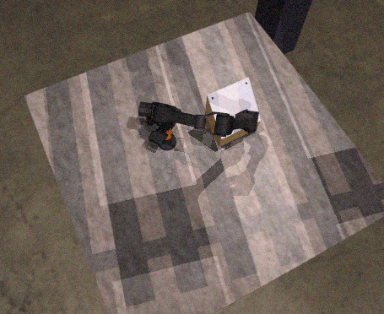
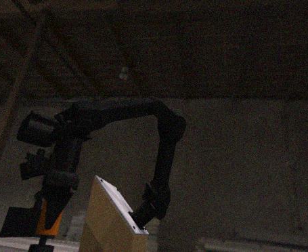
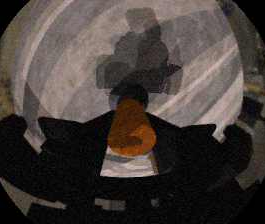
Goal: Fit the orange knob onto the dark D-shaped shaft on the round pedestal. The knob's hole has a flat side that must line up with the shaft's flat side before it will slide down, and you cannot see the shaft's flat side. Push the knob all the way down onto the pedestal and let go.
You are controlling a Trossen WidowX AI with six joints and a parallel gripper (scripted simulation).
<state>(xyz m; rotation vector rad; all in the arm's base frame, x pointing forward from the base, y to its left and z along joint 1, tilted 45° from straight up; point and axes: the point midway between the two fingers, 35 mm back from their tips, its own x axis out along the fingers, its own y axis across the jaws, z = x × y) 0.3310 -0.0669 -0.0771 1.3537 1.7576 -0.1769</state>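
My gripper tip is 4 cm above the dark pedestal. Round my gripper tip: orange knob (2 cm above).
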